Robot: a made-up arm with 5 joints. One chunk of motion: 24 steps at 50 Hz.
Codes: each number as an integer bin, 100 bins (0 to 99) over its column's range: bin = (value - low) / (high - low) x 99, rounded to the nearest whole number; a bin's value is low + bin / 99 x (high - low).
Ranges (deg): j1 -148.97..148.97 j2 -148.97..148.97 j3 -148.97..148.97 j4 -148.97..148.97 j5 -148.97..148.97
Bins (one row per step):
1: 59 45 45 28 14
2: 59 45 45 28 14
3: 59 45 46 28 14
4: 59 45 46 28 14
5: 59 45 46 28 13
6: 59 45 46 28 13
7: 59 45 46 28 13
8: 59 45 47 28 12
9: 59 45 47 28 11
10: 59 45 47 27 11
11: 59 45 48 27 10
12: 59 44 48 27 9
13: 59 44 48 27 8
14: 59 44 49 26 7
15: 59 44 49 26 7
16: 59 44 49 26 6
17: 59 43 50 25 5
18: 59 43 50 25 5
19: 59 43 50 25 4
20: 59 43 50 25 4
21: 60 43 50 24 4
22: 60 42 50 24 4
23: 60 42 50 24 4
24: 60 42 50 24 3
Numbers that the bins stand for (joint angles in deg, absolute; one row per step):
1: 28.59 -13.54 -13.54 -64.70 -106.84
2: 28.59 -13.54 -13.54 -64.70 -106.84
3: 28.59 -13.54 -10.53 -64.70 -106.84
4: 28.59 -13.54 -10.53 -64.70 -106.84
5: 28.59 -13.54 -10.53 -64.70 -109.85
6: 28.59 -13.54 -10.53 -64.70 -109.85
7: 28.59 -13.54 -10.53 -64.70 -109.85
8: 28.59 -13.54 -7.52 -64.70 -112.86
9: 28.59 -13.54 -7.52 -64.70 -115.87
10: 28.59 -13.54 -7.52 -67.71 -115.87
11: 28.59 -13.54 -4.51 -67.71 -118.88
12: 28.59 -16.55 -4.51 -67.71 -121.88
13: 28.59 -16.55 -4.51 -67.71 -124.89
14: 28.59 -16.55 -1.50 -70.72 -127.90
15: 28.59 -16.55 -1.50 -70.72 -127.90
16: 28.59 -16.55 -1.50 -70.72 -130.91
17: 28.59 -19.56 1.50 -73.73 -133.92
18: 28.59 -19.56 1.50 -73.73 -133.92
19: 28.59 -19.56 1.50 -73.73 -136.93
20: 28.59 -19.56 1.50 -73.73 -136.93
21: 31.60 -19.56 1.50 -76.74 -136.93
22: 31.60 -22.57 1.50 -76.74 -136.93
23: 31.60 -22.57 1.50 -76.74 -136.93
24: 31.60 -22.57 1.50 -76.74 -139.94

